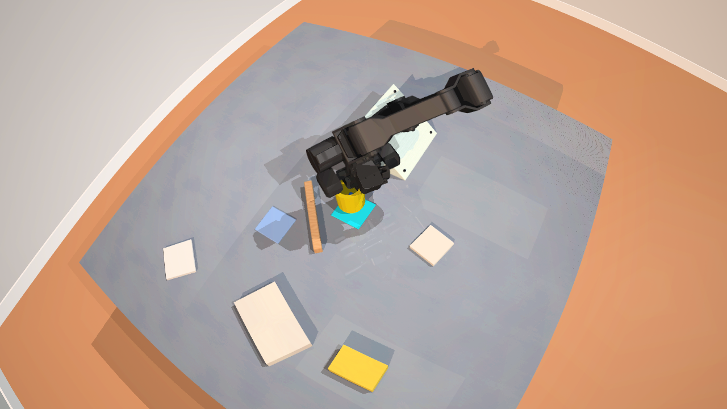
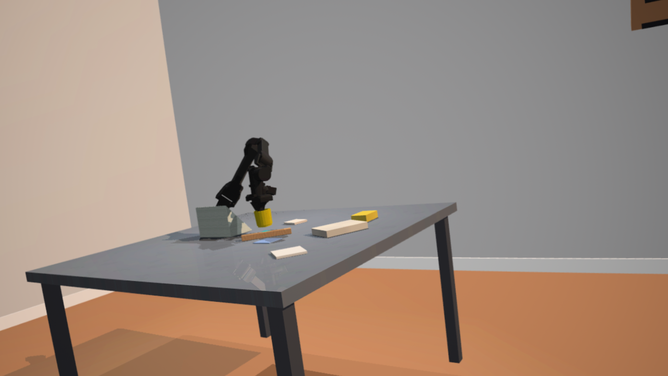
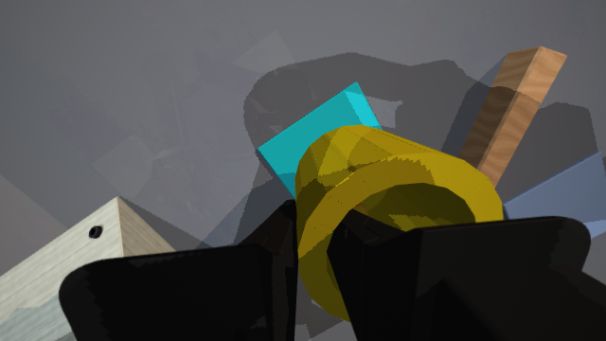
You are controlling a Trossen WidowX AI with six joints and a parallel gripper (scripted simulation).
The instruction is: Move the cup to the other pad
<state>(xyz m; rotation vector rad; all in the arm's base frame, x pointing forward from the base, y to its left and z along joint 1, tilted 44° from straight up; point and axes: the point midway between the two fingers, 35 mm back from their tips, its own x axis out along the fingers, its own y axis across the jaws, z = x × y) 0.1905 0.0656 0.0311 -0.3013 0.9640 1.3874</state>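
Right now my gripper tip is 70 mm above the cyan pad, 30 mm short of it and 10 mm to the left of it. Round my gripper tip: wooden strip 100 mm ahead, 80 mm to the right, 60 mm below; yellow cup 20 mm ahead, 10 mm to the right; pale blue pad 180 mm ahead, 140 mm to the right, 70 mm below.
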